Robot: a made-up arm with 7 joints.
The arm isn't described. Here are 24 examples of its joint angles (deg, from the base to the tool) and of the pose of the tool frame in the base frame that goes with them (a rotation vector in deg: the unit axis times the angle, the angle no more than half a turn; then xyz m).
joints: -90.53 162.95 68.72 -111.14 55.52 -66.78 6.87
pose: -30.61 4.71 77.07 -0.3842 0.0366 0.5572
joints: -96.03 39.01 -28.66 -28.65 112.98 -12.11 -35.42
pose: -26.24 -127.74 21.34 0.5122 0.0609 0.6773
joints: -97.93 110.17 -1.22 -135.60 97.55 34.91 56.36
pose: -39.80 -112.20 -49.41 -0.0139 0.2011 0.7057
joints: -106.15 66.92 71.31 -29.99 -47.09 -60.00 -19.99
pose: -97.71 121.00 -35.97 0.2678 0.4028 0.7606
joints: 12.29 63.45 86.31 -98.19 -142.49 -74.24 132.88
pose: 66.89 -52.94 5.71 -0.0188 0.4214 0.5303
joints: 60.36 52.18 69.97 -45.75 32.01 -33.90 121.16
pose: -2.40 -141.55 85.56 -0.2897 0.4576 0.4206
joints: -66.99 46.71 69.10 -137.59 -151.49 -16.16 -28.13
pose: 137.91 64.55 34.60 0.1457 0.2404 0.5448
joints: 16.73 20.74 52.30 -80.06 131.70 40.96 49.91
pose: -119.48 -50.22 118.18 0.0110 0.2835 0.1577
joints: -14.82 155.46 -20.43 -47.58 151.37 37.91 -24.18
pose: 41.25 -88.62 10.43 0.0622 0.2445 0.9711
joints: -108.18 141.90 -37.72 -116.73 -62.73 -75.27 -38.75
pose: -73.54 -49.13 99.50 -0.1257 0.2911 0.6925
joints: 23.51 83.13 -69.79 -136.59 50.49 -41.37 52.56
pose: -76.24 -30.54 37.73 -0.0512 0.2332 0.3429
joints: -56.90 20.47 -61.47 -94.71 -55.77 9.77 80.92
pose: -37.04 -109.34 -71.41 0.3725 -0.1235 0.3204
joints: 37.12 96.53 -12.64 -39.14 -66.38 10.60 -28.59
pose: 52.27 89.44 -127.57 0.0134 0.5624 0.5141
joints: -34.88 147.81 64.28 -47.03 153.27 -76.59 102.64
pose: 109.28 7.58 50.31 -0.2180 0.1733 0.9850
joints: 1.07 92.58 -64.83 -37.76 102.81 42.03 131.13
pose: 42.23 -45.72 161.76 0.0112 0.5267 0.3974
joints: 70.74 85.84 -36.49 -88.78 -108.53 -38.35 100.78
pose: -32.91 43.10 -64.53 -0.1845 0.3775 0.3726
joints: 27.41 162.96 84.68 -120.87 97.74 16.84 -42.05
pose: 22.51 -89.27 -146.60 0.1820 -0.0712 0.7875
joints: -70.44 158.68 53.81 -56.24 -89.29 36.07 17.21
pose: -115.99 -2.82 -90.03 -0.4507 0.1261 0.7886
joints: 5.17 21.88 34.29 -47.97 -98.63 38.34 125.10
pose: 65.39 -64.97 57.46 0.0524 0.2908 0.0683
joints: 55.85 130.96 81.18 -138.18 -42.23 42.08 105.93
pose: -2.42 -135.49 -66.62 0.2201 0.1406 0.7099
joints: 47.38 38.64 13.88 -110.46 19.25 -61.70 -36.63
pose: 58.91 -121.73 -47.09 -0.0859 0.2316 0.2394
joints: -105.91 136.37 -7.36 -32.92 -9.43 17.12 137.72
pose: 23.53 117.84 -55.79 -0.2799 0.4815 0.6712
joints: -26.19 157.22 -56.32 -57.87 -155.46 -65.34 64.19
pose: 34.17 120.94 -32.27 -0.0537 0.3151 0.9241
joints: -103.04 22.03 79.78 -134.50 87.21 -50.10 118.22
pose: 62.07 -22.73 75.26 0.2243 0.1260 0.6153
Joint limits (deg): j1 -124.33..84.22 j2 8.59..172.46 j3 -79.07..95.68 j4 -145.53..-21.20 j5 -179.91..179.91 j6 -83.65..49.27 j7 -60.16..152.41
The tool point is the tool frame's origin. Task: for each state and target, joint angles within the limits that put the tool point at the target. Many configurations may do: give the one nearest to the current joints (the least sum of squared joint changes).
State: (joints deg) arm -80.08 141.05 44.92 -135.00 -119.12 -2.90 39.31
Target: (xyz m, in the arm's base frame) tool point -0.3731 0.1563 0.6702
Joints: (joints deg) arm -89.33 144.68 51.29 -97.48 -116.86 -4.09 37.47
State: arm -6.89 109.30 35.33 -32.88 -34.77 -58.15 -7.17
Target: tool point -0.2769 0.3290 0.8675
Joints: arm -60.71 138.35 51.89 -34.65 -34.68 -59.75 -5.86
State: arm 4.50 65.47 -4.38 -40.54 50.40 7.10 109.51
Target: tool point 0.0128 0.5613 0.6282
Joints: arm 27.71 107.89 -27.37 -21.20 44.33 18.45 113.39
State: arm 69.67 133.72 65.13 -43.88 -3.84 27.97 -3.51
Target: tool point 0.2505 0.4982 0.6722
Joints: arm 79.76 124.84 61.81 -29.87 -4.03 27.16 -3.95
